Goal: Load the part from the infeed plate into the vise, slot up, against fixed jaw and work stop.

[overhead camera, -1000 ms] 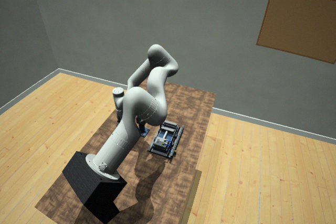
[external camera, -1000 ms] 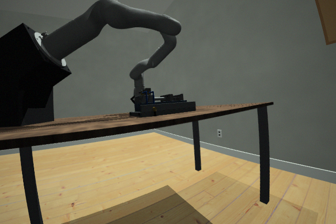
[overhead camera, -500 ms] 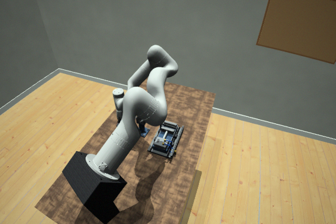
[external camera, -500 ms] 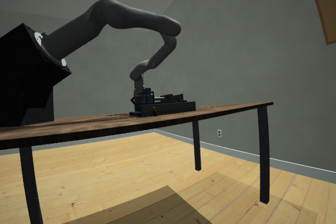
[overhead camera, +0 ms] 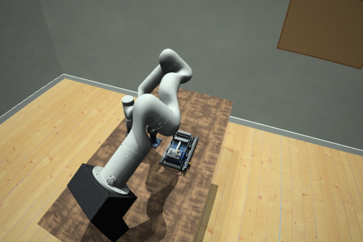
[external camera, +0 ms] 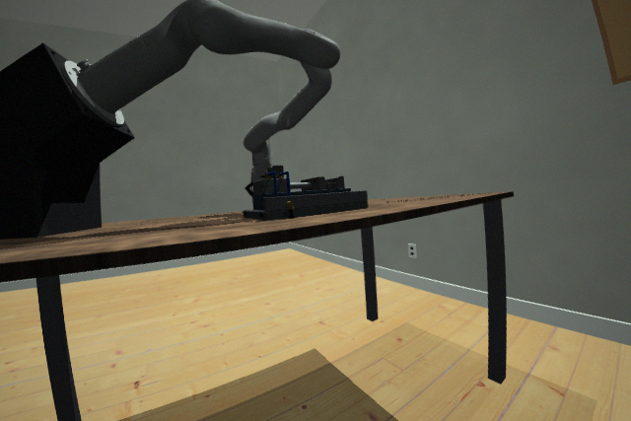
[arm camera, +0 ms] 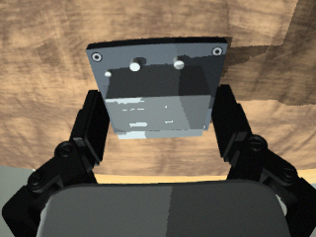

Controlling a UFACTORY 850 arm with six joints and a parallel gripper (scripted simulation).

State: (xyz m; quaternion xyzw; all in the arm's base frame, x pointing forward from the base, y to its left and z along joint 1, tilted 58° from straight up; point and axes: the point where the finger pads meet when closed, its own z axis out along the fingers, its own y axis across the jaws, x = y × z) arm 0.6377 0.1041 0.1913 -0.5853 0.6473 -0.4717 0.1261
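My gripper is now 2 cm above the part. Round my hand: work stop 32 cm to the right, 12 cm behind, 6 cm above; vise 33 cm to the right, 21 cm behind, 1 cm above; V-block post 15 cm to the right, 10 cm behind, 2 cm above.
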